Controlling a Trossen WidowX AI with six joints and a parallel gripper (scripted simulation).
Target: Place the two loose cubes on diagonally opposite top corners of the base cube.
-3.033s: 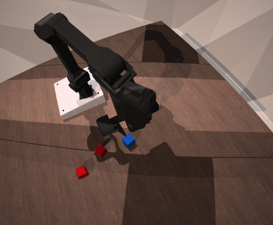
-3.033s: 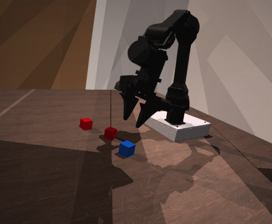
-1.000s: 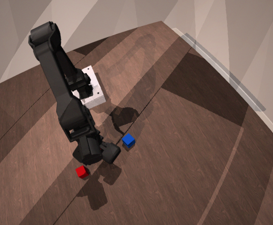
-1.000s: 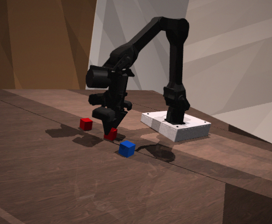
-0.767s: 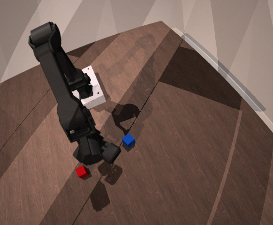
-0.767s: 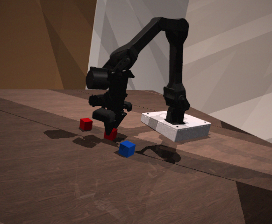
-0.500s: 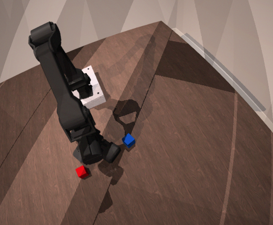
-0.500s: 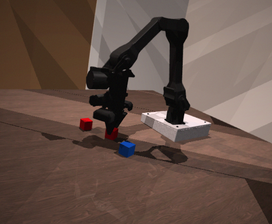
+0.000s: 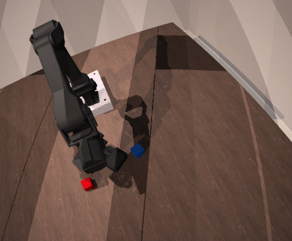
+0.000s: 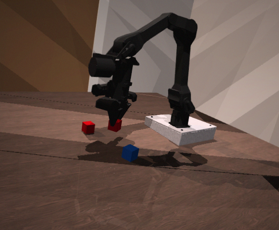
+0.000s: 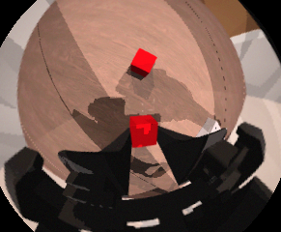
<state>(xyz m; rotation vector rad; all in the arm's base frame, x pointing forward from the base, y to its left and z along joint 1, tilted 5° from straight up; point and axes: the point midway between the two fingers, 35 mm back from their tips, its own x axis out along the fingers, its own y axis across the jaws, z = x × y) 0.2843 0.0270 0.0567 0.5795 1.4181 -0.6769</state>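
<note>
Right now my gripper tip is 110 mm to the right of the blue base cube, 50 mm above it and 20 mm past it. From my gripper tip the other things lie so: red cube: right at my gripper tip.
</note>
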